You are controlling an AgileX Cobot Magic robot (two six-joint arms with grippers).
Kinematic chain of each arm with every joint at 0, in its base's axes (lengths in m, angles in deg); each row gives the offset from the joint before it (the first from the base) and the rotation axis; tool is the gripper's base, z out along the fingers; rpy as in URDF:
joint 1: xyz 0 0 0.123 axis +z
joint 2: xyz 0 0 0 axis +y
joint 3: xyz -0.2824 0 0.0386 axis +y
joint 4: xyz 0.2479 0 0.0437 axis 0.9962 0 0.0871
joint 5: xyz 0 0 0 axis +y
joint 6: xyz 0.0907 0 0.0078 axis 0.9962 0 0.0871
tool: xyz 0 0 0 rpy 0 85 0
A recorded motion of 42 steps. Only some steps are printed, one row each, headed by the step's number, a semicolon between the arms.
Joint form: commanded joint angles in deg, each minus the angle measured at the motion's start. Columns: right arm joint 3, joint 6, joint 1, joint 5, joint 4, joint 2; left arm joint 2, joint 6, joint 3, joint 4, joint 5, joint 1.
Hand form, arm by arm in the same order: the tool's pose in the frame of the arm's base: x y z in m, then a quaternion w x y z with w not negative. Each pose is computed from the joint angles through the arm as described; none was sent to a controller.
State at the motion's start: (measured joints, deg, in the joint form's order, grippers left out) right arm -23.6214 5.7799 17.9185 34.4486 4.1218 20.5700; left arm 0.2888 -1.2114 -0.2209 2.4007 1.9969 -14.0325
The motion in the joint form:
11: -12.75 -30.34 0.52 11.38 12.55 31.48; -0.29 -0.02 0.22 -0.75 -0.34 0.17
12: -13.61 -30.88 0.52 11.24 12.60 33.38; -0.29 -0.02 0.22 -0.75 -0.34 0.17
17: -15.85 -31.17 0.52 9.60 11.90 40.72; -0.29 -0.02 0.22 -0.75 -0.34 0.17
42: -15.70 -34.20 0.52 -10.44 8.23 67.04; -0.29 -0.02 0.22 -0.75 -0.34 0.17
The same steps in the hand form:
11: 0.1438 0.0677 0.2712 0.29156 -0.28511 0.90602 0.11328; 0.0548 -0.0134 0.2105 0.72248 0.08499 0.68088 -0.08487
12: 0.1501 0.0698 0.2705 0.28461 -0.28876 0.90723 0.11203; 0.0548 -0.0134 0.2105 0.72248 0.08499 0.68088 -0.08487
17: 0.1742 0.0765 0.2604 0.25580 -0.29036 0.91625 0.10366; 0.0548 -0.0134 0.2105 0.72248 0.08499 0.68088 -0.08487
42: 0.2441 0.0898 0.1674 0.20036 -0.30707 0.92927 0.04501; 0.0548 -0.0134 0.2105 0.72248 0.08499 0.68088 -0.08487

